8 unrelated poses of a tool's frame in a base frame.
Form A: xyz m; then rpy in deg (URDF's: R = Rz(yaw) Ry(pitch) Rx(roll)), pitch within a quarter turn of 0, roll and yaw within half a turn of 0.
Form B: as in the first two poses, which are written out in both.
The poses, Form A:
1: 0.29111, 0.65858, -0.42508, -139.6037, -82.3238, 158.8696
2: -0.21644, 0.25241, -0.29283, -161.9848, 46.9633, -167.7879
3: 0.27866, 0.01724, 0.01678, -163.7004, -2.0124, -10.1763
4: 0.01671, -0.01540, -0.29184, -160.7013, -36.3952, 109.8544
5: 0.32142, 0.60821, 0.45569, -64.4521, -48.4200, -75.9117
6: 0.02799, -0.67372, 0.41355, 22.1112, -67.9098, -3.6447
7: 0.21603, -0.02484, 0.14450, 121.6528, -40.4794, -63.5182
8: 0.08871, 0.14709, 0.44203, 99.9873, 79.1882, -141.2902
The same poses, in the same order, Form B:
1: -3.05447, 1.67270, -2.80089, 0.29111, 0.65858, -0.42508
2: -0.28112, 2.27708, -0.20550, -0.21644, 0.25241, -0.29283
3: -1.69534, 2.85501, 1.27367, 0.27866, 0.01724, 0.01678
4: -2.72011, 2.43367, 2.45047, 0.01671, -0.01540, -0.29184
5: -2.46657, 1.28052, 0.58928, 0.32142, 0.60821, 0.45569
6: 2.99000, 1.21492, -2.79198, 0.02799, -0.67372, 0.41355
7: 2.35749, 1.98140, -2.29872, 0.21603, -0.02484, 0.14450
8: 0.18591, 1.60333, 2.07513, 0.08871, 0.14709, 0.44203
